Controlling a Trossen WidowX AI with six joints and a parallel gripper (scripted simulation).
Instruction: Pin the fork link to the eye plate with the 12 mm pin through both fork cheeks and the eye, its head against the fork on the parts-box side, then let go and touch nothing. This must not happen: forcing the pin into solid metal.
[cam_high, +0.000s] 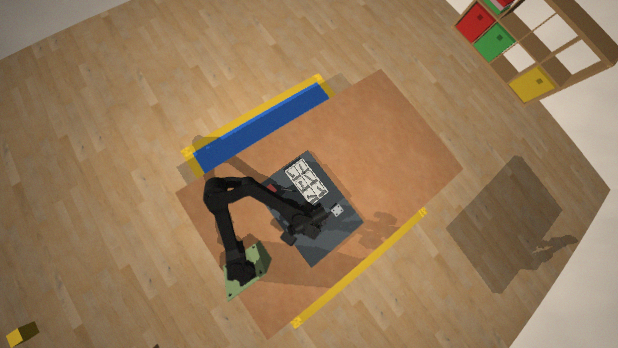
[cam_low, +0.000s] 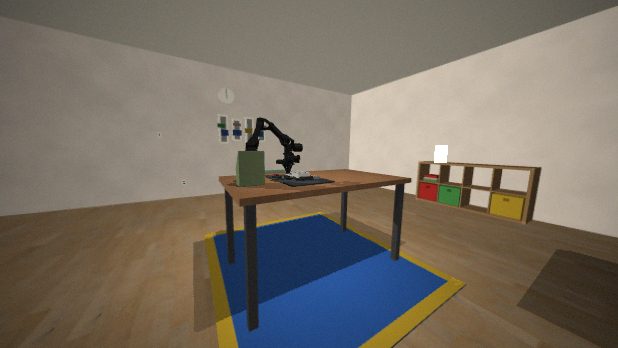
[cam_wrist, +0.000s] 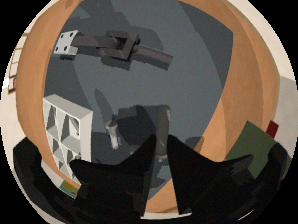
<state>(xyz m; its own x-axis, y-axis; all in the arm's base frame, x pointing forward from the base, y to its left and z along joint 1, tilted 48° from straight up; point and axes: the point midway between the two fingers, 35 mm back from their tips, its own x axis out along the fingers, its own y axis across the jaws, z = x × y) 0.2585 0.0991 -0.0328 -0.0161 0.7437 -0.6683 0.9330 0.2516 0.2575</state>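
The grey mat is 90 mm ahead of my hand, 30 mm to the left of it and 80 mm below it. From my hand the other things lie so: grey pin: 10 mm to the right, 30 mm below; then pale block: 190 mm ahead, 70 mm to the right, 60 mm below; then white parts box: 140 mm ahead, 130 mm to the left, 70 mm below.
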